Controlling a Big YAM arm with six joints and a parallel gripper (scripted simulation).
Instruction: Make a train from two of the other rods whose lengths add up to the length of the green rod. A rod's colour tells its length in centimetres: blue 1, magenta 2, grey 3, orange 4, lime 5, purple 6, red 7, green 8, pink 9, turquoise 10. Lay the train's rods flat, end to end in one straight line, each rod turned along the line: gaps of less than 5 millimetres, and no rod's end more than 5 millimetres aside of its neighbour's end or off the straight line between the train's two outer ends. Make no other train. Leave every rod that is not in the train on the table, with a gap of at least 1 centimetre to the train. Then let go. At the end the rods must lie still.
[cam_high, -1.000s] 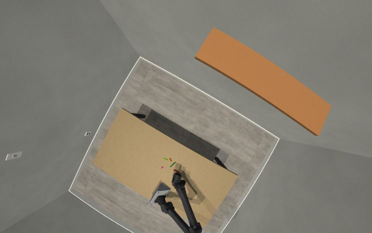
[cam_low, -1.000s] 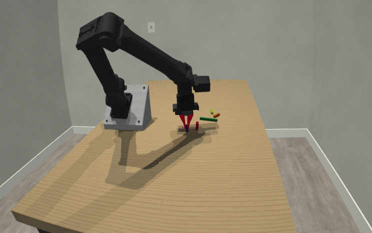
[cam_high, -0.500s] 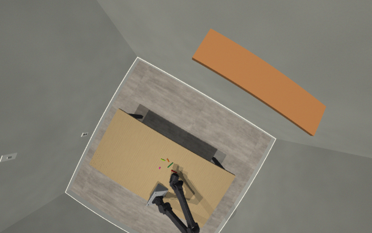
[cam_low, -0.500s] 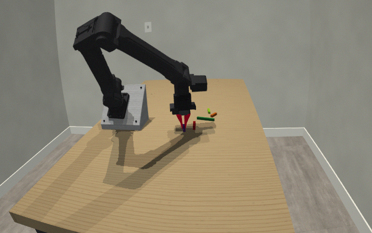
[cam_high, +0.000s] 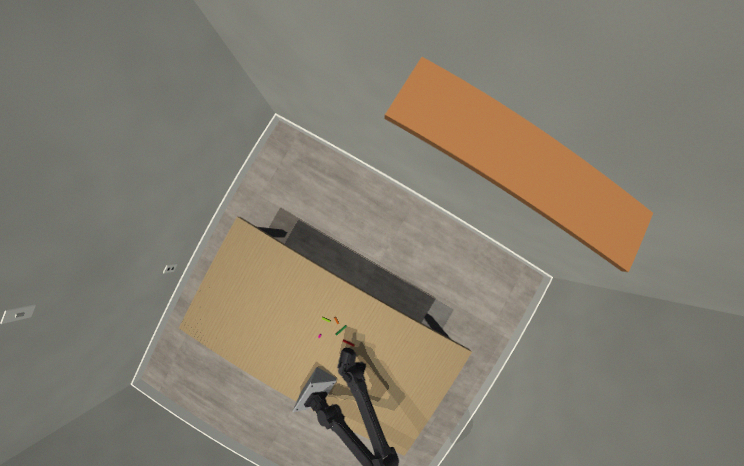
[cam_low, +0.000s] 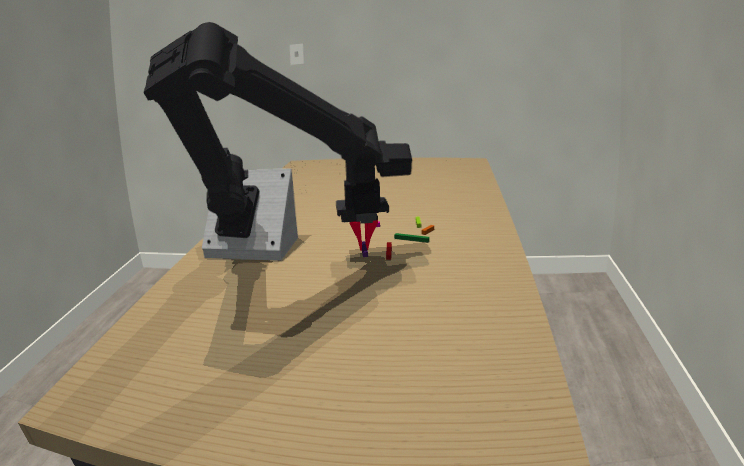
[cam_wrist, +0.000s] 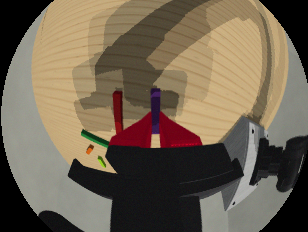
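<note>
Now: the red rod 50 mm ahead of my hand, 20 mm to the left of it and 20 mm below it. Also, from my hand: magenta rod: 180 mm to the left, 20 mm below, 10 mm behind; then green rod: 100 mm to the left, 90 mm ahead, 20 mm below; then purple rod: 10 mm to the right, 10 mm below.
</note>
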